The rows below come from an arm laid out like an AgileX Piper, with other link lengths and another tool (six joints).
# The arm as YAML. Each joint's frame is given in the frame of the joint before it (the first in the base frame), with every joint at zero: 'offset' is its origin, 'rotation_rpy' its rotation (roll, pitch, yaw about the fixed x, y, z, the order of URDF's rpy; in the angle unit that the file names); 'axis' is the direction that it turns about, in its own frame. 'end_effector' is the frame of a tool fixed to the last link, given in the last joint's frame.
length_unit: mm
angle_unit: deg
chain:
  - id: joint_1
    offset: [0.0, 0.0, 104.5]
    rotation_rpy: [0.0, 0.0, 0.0]
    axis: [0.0, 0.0, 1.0]
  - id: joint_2
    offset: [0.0, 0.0, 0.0]
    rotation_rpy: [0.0, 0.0, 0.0]
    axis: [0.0, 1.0, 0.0]
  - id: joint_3
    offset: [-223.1, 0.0, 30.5]
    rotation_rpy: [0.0, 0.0, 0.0]
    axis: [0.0, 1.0, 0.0]
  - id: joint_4
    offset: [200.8, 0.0, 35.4]
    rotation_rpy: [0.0, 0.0, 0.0]
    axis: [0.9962, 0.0, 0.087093]
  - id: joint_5
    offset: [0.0, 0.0, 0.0]
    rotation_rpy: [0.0, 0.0, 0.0]
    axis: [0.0, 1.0, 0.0]
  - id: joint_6
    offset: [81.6, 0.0, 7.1]
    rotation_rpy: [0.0, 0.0, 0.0]
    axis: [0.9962, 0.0, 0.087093]
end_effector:
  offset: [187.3, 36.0, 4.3]
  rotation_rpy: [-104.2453, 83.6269, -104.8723]
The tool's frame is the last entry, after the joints.
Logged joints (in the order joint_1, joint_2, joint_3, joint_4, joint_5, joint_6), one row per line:
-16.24, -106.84, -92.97, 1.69, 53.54, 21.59
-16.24, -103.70, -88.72, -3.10, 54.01, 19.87
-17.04, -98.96, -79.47, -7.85, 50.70, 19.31
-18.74, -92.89, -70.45, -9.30, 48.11, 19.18
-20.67, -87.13, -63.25, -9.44, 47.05, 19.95
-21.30, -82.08, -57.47, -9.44, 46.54, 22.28
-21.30, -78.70, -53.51, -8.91, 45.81, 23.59
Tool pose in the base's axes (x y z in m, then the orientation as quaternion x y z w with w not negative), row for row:
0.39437, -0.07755, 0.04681, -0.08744, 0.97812, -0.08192, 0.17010
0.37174, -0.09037, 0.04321, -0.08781, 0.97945, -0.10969, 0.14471
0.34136, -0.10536, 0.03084, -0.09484, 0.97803, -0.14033, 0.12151
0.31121, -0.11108, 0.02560, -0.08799, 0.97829, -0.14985, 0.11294
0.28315, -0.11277, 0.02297, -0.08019, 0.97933, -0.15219, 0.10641
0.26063, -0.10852, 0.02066, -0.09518, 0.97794, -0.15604, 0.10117
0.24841, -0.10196, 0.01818, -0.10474, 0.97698, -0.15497, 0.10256
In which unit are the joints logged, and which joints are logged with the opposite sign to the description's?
The joints are logged in degrees. Opposite sign: joint_2, joint_6.
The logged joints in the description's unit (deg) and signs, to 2 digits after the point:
-16.24, 106.84, -92.97, 1.69, 53.54, -21.59
-16.24, 103.70, -88.72, -3.10, 54.01, -19.87
-17.04, 98.96, -79.47, -7.85, 50.70, -19.31
-18.74, 92.89, -70.45, -9.30, 48.11, -19.18
-20.67, 87.13, -63.25, -9.44, 47.05, -19.95
-21.30, 82.08, -57.47, -9.44, 46.54, -22.28
-21.30, 78.70, -53.51, -8.91, 45.81, -23.59

